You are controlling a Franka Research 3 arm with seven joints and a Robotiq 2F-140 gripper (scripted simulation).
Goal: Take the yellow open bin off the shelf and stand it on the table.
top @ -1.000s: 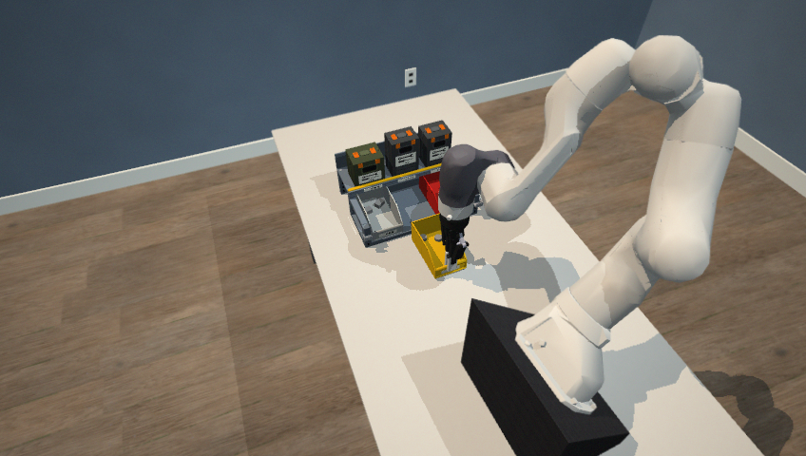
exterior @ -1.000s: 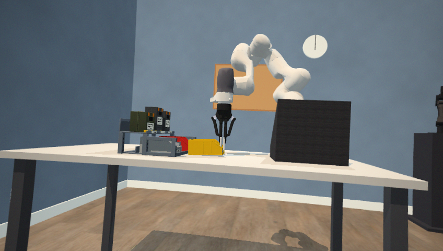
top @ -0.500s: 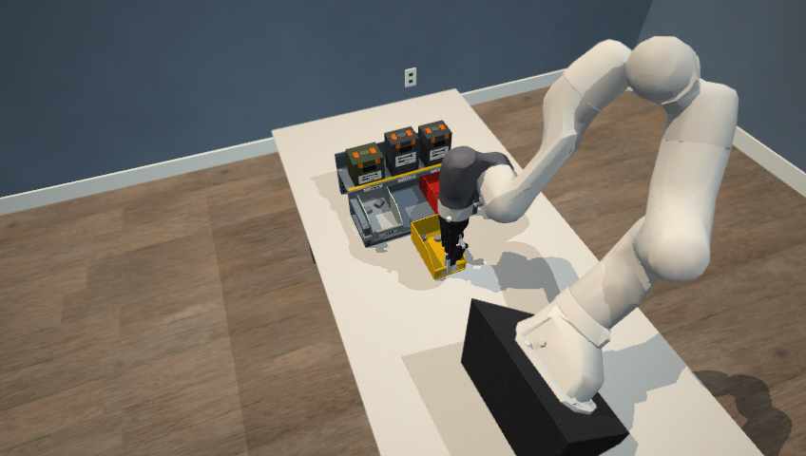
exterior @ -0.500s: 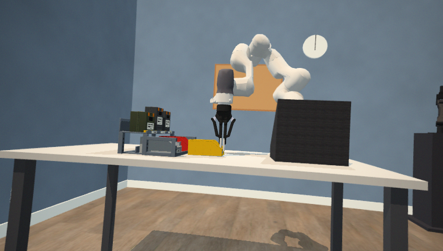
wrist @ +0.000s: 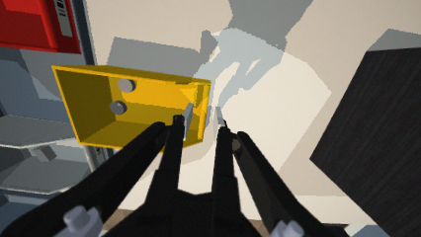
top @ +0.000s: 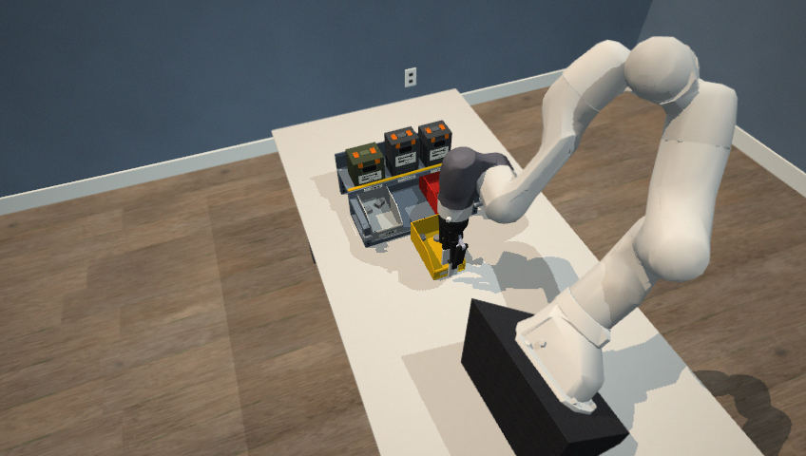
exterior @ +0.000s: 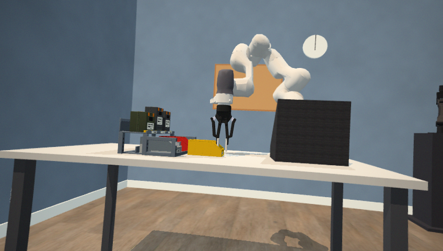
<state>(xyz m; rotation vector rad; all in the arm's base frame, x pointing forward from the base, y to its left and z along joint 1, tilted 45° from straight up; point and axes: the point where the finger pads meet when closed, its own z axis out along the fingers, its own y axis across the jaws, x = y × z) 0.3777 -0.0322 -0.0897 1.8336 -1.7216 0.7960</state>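
Right now the yellow open bin is 8 cm ahead of my hand and 2 cm below it. Also, from my hand: grey bin 27 cm ahead, 12 cm to the left, 1 cm below; red bin 28 cm ahead, 10 cm to the right, 1 cm below.
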